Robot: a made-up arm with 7 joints.
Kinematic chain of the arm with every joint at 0, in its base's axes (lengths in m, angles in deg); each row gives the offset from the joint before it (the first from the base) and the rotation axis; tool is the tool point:
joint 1: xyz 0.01 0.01 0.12 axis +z
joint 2: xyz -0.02 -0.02 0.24 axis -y
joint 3: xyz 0 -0.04 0.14 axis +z
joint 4: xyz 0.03 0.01 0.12 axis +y
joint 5: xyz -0.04 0 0.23 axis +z
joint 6: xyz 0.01 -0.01 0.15 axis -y
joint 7: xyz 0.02 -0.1 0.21 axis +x
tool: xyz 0 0.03 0
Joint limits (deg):
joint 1: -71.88..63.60
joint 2: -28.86..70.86
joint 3: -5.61..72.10
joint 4: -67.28..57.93
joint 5: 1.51..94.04
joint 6: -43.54..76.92
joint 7: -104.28..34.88
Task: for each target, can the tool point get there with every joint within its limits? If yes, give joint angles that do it. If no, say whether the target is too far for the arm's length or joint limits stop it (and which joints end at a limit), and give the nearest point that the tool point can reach.
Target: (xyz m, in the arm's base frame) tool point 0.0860 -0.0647 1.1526
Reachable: yes | joints 27.92 6.22 25.03 29.16 9.46 62.16 -8.52
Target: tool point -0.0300 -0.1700 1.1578
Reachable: yes | joints 42.54 27.65 16.70 27.10 27.02 32.21 -84.07
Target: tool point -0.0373 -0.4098 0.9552
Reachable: yes | joints 26.20 -4.78 23.14 -45.09 61.71 62.16 -8.54
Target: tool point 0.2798 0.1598 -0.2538
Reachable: no: joint limits stop it (at a limit: joint 1, joint 2, joint 3, joint 4, joint 5, joint 6, joint 7) | nearest point -0.1959 0.3387 -0.0306 | short by 0.555 m
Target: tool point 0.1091 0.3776 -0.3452
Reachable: no: joint limits stop it (at a limit: joint 1, joint 2, joint 3, joint 4, joint 5, joint 7) | nearest point -0.2074 0.3871 -0.0517 | short by 0.432 m
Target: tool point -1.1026 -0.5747 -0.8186
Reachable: no: too far | nearest point -0.5557 -0.2873 -0.0112 | short by 1.017 m
